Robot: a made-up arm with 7 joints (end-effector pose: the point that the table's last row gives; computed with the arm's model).
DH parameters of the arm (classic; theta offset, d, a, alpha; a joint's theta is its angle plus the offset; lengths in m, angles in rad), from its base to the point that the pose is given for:
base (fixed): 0.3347 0 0.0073 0
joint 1: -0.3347 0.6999 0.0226 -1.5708
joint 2: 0 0.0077 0.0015 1.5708
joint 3: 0 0.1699 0.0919 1.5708
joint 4: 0 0.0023 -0.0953 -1.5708
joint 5: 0 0.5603 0.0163 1.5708
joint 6: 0 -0.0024 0.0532 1.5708
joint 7: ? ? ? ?
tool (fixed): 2.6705 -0.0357 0 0
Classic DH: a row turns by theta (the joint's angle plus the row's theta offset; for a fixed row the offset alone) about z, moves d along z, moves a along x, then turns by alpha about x.
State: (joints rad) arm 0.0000 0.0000 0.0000 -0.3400 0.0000 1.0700 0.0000
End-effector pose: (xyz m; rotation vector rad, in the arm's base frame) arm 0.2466 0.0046 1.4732 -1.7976 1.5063 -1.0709
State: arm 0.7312 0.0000 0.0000 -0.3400 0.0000 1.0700 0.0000
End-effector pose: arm 0.1838 0.1641 1.4732 -2.0877 0.7194 -0.6905
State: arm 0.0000 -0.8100 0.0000 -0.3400 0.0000 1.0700 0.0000
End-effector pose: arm -0.3809 0.0046 1.3903 -1.1200 0.9927 -1.5408
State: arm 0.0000 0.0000 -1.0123 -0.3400 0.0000 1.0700 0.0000
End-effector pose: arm 0.1406 -0.1756 1.4732 -0.9555 2.4841 -1.4734
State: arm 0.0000 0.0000 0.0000 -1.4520 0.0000 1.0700 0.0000
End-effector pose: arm 0.7187 0.0046 1.0262 2.3593 -1.8869 -0.0442
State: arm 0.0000 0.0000 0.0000 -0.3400 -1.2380 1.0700 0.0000
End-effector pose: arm 0.2369 -0.0033 1.4766 0.8534 -2.1788 1.7098
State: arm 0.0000 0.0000 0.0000 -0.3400 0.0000 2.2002 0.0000
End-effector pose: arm 0.1959 0.0046 1.4554 -0.8384 0.7744 -1.6569
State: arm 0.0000 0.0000 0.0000 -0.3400 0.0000 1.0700 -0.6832
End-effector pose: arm 0.2512 -0.0019 1.4774 -2.3145 0.7568 -1.1997
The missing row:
joint 7: -1.3068 0.0053 -0.0086 -0.2935
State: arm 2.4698 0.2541 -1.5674 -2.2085 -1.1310 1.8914 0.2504
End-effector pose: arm 0.3769 0.5006 0.6011 2.2017 0.0953 1.5229
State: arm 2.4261 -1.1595 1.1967 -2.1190 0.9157 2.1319 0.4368
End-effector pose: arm -0.5052 -0.3474 0.9247 -1.6871 -1.6109 0.7171
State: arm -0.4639 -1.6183 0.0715 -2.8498 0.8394 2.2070 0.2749
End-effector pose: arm 0.3261 -0.1470 1.0868 -0.6687 1.7668 -0.6414
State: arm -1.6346 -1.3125 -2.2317 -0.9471 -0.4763 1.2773 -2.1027
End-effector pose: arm -0.3706 0.6849 0.5234 -0.3185 -2.6650 1.5089
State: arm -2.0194 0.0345 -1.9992 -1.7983 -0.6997 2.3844 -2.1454
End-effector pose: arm -0.4618 0.4865 0.8805 -0.4711 2.9725 0.8905
